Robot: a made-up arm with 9 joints.
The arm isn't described. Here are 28 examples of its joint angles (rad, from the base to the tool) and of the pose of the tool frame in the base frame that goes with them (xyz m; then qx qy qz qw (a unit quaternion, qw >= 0)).
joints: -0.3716 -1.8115 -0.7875 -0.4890 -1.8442 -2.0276 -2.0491 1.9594 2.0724
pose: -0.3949 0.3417 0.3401 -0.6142 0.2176 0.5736 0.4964
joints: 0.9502 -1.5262 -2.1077 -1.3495 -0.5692 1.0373 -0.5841 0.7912 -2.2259
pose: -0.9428 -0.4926 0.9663 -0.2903 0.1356 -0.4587 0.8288
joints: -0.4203 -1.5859 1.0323 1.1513 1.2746 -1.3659 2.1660 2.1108 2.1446
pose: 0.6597 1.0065 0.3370 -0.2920 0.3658 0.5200 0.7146
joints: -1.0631 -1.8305 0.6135 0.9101 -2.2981 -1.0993 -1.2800 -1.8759 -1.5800
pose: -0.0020 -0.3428 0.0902 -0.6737 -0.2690 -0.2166 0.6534
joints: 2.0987 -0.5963 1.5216 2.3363 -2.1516 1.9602 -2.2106 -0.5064 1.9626
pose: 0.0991 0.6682 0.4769 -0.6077 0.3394 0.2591 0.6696
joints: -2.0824 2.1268 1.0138 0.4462 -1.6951 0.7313 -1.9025 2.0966 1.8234
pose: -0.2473 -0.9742 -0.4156 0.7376 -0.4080 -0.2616 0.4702
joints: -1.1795 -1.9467 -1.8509 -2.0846 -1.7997 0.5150 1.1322 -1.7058 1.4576
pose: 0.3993 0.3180 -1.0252 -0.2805 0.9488 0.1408 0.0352
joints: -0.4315 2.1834 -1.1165 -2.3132 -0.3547 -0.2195 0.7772 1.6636 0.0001
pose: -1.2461 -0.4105 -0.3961 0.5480 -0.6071 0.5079 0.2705
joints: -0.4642 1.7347 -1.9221 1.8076 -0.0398 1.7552 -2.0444 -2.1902 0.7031
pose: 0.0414 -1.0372 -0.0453 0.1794 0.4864 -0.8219 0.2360
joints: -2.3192 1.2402 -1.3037 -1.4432 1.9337 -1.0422 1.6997 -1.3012 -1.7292
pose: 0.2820 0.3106 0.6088 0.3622 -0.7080 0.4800 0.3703
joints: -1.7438 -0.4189 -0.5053 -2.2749 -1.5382 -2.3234 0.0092 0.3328 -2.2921
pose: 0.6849 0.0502 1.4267 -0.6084 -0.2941 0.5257 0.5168
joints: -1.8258 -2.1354 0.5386 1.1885 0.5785 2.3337 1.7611 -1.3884 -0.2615
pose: 0.1249 -0.8475 0.9295 0.8715 0.2320 -0.1701 0.3973
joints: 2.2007 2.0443 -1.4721 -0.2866 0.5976 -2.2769 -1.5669 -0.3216 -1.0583
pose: 0.3995 -0.4698 0.2065 0.3373 -0.4202 -0.2204 0.8131
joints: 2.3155 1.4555 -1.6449 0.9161 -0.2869 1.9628 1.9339 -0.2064 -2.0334
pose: 0.4869 -0.2162 0.8933 -0.3891 -0.7733 0.4428 0.2335
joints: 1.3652 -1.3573 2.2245 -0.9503 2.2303 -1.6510 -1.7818 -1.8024 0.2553
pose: 0.5270 0.0837 0.4662 0.2261 0.8335 0.2655 0.4287
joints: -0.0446 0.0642 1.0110 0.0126 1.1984 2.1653 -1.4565 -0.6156 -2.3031
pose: 0.4645 -0.0195 0.7573 -0.1952 -0.3068 0.4409 0.8206
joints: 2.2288 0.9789 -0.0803 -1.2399 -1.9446 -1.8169 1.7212 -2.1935 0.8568
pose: -0.1095 0.9220 -0.0062 -0.0913 -0.7138 -0.5296 0.4491
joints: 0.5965 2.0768 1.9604 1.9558 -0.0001 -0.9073 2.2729 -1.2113 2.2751
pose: -0.0031 -1.6808 -0.2224 -0.0288 -0.9701 0.0214 0.2402
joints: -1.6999 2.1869 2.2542 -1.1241 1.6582 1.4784 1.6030 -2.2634 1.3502
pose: -0.3252 -1.6455 -0.8179 0.8665 -0.0867 -0.1393 0.4714
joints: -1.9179 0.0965 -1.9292 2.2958 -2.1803 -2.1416 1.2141 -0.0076 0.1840
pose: 1.5264 -0.7751 -0.1421 -0.7369 -0.4548 -0.4015 0.2983
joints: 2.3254 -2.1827 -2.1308 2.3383 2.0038 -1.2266 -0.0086 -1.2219 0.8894
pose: -1.2822 0.2655 0.4886 -0.1427 -0.3783 0.7152 0.5701
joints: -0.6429 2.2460 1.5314 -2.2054 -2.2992 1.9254 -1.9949 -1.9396 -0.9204
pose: 0.4665 -0.7066 0.3710 0.3806 -0.6920 -0.0673 0.6097
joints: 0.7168 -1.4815 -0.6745 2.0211 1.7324 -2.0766 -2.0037 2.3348 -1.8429
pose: 0.0376 0.0691 0.2662 -0.3999 -0.0032 0.6203 0.6747
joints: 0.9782 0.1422 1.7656 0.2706 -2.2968 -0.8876 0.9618 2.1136 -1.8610
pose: -0.3303 -0.7672 -0.1104 0.0437 0.4405 0.4463 0.7777
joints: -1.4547 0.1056 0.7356 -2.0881 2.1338 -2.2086 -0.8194 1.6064 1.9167
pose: 0.2744 -0.5857 -0.0256 0.7901 0.3483 -0.0105 0.5043
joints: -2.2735 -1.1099 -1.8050 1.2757 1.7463 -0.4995 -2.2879 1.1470 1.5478
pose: -0.1941 -0.0599 0.2140 -0.1443 -0.5679 0.3594 0.7263
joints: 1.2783 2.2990 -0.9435 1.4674 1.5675 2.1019 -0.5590 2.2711 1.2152
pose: 0.5883 -0.1800 -0.7624 -0.8293 0.3948 -0.3214 0.2304
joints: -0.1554 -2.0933 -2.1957 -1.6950 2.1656 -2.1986 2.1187 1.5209 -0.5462
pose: 1.0245 -0.5148 0.8447 0.6533 -0.2198 -0.5621 0.4572
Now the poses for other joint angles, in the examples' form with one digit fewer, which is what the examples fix.
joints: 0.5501 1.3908 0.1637 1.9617 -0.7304 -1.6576 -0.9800 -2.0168 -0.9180
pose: -0.371 -0.623 0.887 0.444 -0.563 -0.183 0.672
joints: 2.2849 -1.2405 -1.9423 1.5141 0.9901 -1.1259 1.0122 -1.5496 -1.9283
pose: -0.412 0.579 -0.837 0.463 0.001 0.470 0.752
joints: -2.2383 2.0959 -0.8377 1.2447 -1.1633 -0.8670 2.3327 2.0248 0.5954
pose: -0.881 -0.968 0.288 -0.583 0.310 0.730 0.176
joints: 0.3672 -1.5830 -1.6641 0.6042 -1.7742 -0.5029 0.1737 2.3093 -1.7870
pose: 0.276 -0.472 -0.161 0.027 -0.582 -0.623 0.522
